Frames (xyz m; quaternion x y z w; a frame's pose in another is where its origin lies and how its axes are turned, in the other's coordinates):
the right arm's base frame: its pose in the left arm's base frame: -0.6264 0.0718 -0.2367 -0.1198 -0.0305 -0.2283 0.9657
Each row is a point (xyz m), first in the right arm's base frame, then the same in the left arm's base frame.
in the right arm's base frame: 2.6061 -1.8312 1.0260
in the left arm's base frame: 0.8780 -2.3944 1.4522
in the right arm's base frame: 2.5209 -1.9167 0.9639
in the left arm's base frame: 0.7638 -2.4468 1.4009
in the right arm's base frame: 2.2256 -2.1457 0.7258
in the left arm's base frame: 0.3982 -2.5757 1.1864
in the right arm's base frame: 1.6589 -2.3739 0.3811
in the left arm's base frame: -0.2092 -2.6124 0.8374
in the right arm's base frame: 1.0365 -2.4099 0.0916
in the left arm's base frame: -0.7805 -2.4447 0.4939
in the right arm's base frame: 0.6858 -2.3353 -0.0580
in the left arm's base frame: -1.0599 -2.2646 0.2928
